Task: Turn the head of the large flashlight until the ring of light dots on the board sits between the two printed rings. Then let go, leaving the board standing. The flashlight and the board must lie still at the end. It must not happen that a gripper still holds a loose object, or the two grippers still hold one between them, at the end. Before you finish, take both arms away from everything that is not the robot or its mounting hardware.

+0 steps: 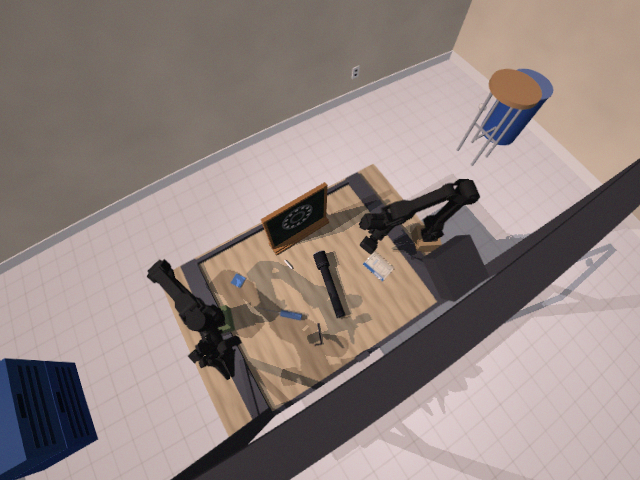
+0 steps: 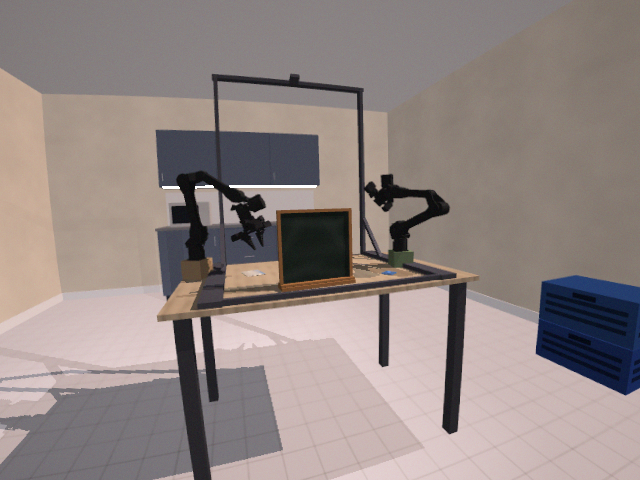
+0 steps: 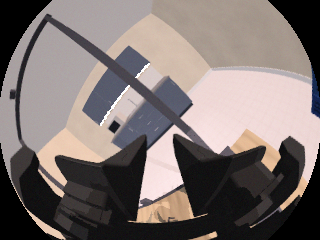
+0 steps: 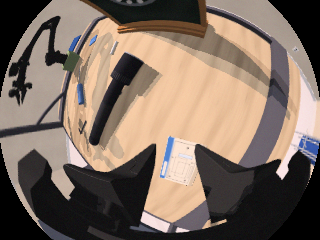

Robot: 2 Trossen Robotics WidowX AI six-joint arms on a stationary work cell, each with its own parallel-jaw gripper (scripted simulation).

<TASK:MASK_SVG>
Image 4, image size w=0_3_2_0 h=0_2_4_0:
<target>my right gripper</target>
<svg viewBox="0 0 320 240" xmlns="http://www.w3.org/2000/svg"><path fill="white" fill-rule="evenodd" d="M18 161L19 185L35 216L54 230L75 240L268 240L283 225L297 206L309 183L311 173L311 160L300 150L291 157L287 165L289 170L284 178L281 179L276 173L281 164L281 159L246 168L222 157L201 144L196 144L194 150L196 166L203 186L211 224L225 219L227 222L194 231L158 233L129 229L130 226L139 227L155 168L156 144L149 145L128 162L109 172L90 170L74 164L64 164L63 169L75 187L69 195L69 201L51 180L52 168L48 161L35 149Z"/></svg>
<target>clear packet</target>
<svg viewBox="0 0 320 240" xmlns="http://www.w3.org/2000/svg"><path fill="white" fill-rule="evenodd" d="M168 136L160 177L192 186L198 173L194 149L195 144L199 143Z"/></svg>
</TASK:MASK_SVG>
